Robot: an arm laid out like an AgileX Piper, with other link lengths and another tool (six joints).
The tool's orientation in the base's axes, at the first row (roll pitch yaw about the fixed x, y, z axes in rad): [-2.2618 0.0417 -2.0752]
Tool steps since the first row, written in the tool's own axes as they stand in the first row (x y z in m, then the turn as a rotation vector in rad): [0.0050 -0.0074 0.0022 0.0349 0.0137 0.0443]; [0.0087 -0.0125 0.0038 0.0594 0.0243 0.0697]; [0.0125 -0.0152 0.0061 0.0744 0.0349 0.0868]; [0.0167 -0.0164 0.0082 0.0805 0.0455 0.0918]
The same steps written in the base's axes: [0.0031 -0.0076 0.0041 0.0062 -0.0414 -0.0402]; [0.0052 -0.0131 0.0068 0.0061 -0.0681 -0.0656]; [0.0064 -0.0182 0.0073 0.0048 -0.0837 -0.0852]; [0.0065 -0.0230 0.0067 -0.0004 -0.0872 -0.0968]
